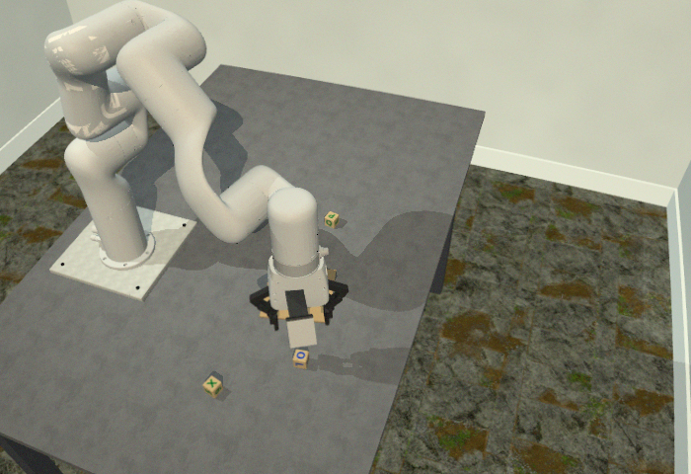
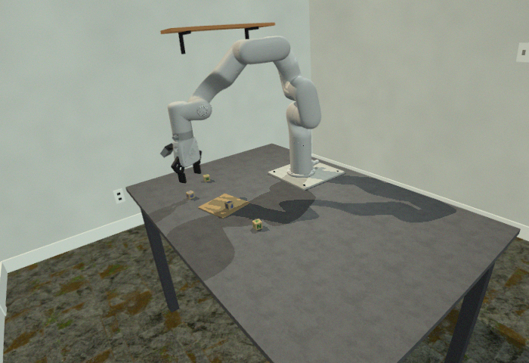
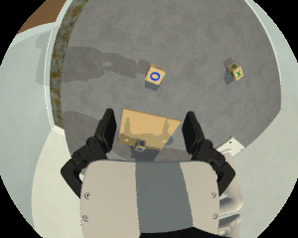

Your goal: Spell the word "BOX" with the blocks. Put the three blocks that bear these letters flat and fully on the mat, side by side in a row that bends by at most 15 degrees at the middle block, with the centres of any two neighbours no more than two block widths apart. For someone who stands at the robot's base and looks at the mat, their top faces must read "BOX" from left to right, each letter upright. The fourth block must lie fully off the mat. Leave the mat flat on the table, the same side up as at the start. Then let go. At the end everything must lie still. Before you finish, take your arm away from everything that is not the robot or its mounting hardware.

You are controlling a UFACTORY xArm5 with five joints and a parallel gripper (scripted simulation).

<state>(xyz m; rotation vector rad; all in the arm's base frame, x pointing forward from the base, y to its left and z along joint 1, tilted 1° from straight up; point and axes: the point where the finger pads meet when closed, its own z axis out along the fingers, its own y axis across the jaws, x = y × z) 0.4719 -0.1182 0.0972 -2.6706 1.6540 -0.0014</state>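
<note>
The O block lies 3 cm to the right of my hand and 9 cm below it. From my hand the other things lie so: X block (13 cm behind, 14 cm to the right, 9 cm below); then B block (7 cm behind, 17 cm to the left, 9 cm below); then tan mat (6 cm behind, 13 cm to the left, 10 cm below).
</note>
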